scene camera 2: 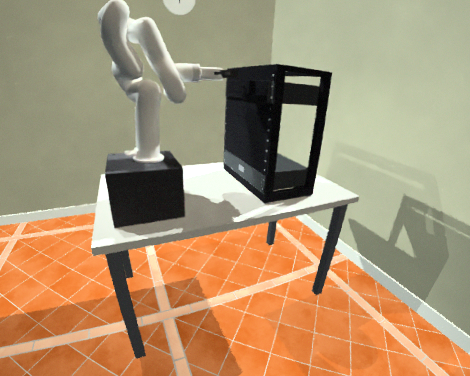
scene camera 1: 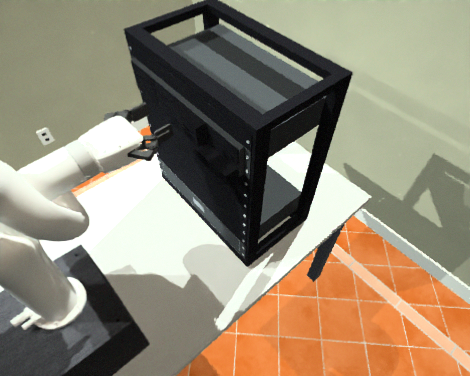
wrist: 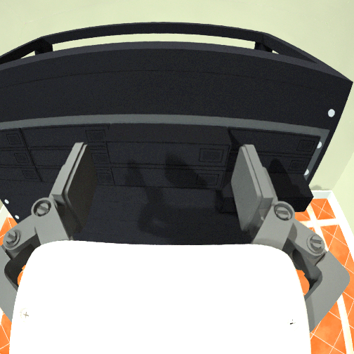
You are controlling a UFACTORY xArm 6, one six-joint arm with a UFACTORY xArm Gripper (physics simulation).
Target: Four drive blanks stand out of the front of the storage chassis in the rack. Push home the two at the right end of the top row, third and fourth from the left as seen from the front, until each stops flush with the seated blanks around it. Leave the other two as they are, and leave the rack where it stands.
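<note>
My gripper is open and empty, in front of the upper part of the storage chassis. In the wrist view, the third top-row blank stands out between and beyond the fingers. The fourth top-row blank, at the right, looks level with its surroundings, partly in shadow. A lower blank at the right stands out far, partly behind the right finger. The second top-row blank looks seated. The remaining standing-out blank cannot be made out clearly. The scene views are too dark to show exact depths.
The black rack stands upright on the white table. The robot's dark base block stands on the table before the rack. A wall is behind the rack.
</note>
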